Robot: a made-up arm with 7 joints.
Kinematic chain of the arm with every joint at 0, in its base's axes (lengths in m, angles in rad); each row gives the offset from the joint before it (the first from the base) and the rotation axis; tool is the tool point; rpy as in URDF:
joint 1: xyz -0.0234 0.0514 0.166 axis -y
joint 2: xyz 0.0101 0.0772 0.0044 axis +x
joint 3: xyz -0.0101 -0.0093 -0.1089 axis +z
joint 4: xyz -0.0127 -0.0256 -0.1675 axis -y
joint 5: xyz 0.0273 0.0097 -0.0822 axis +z
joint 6: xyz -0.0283 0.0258 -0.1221 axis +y
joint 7: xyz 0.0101 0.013 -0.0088 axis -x
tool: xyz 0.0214 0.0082 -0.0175 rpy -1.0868 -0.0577 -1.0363
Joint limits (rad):
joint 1: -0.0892..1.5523
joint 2: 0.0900..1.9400
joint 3: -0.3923..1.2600
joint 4: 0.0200..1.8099
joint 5: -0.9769..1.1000
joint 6: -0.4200..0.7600
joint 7: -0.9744..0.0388
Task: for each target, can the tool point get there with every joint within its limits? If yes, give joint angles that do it. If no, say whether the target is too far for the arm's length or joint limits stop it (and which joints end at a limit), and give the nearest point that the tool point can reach.
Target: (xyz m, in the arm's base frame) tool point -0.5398 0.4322 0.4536
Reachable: no: too far | nearest point -0.3158 0.4138 0.3289 | short by 0.257 m
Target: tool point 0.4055 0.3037 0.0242
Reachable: yes | joints 0.9989 0.3474 -0.1406 0.4947 0.1474 0.4391 -0.7393
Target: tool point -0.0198 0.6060 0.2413
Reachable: yes | joints 0.5213 1.4487 1.1003 0.3684 -0.7852 0.0970 -0.3863
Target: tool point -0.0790 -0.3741 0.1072
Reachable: no: joint limits stop it (at a limit: joint 1, joint 2, joint 3, joint 4, joint 5, joint 6, joint 7) | nearest point 0.1284 0.0654 -0.0055 | short by 0.499 m
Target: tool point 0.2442 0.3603 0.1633
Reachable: yes | joints 0.6543 0.9093 -0.0358 1.2288 -0.6044 -0.2926 -0.5875
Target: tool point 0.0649 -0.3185 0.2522
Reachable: no: joint limits stop it (at a limit: joint 2, joint 3, joint 4, joint 5, joint 6, joint 7) | nearest point 0.1405 0.0654 0.3260 | short by 0.398 m
